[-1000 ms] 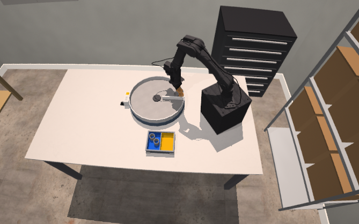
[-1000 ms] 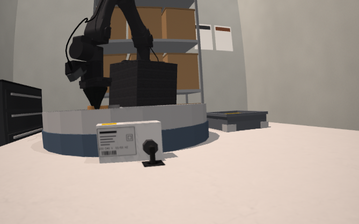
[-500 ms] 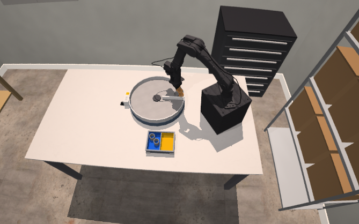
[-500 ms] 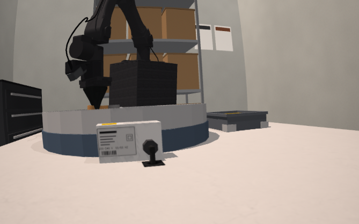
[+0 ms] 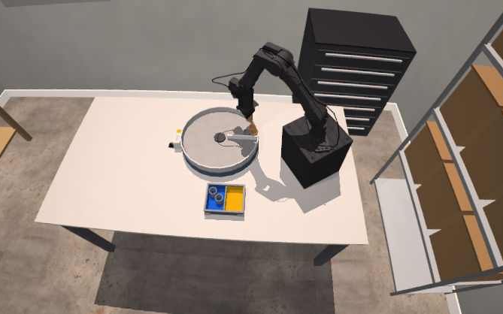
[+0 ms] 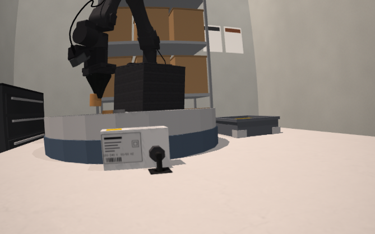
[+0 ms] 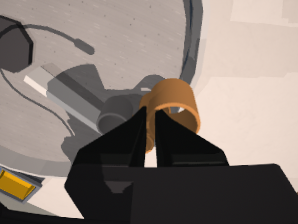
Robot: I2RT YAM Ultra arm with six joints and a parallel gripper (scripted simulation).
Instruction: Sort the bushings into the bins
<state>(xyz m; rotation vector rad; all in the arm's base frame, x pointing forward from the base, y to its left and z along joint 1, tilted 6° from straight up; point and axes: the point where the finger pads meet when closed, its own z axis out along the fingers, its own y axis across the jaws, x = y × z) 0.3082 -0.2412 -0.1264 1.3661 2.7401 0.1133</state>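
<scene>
The yellow bin lies 10 cm ahead of my hand, 42 cm to the left of it and 12 cm below it. From my hand the other things lie so: blue bin 18 cm ahead, 41 cm to the left, 12 cm below; then round grey turntable 15 cm ahead, 6 cm to the left, 8 cm below.
</scene>
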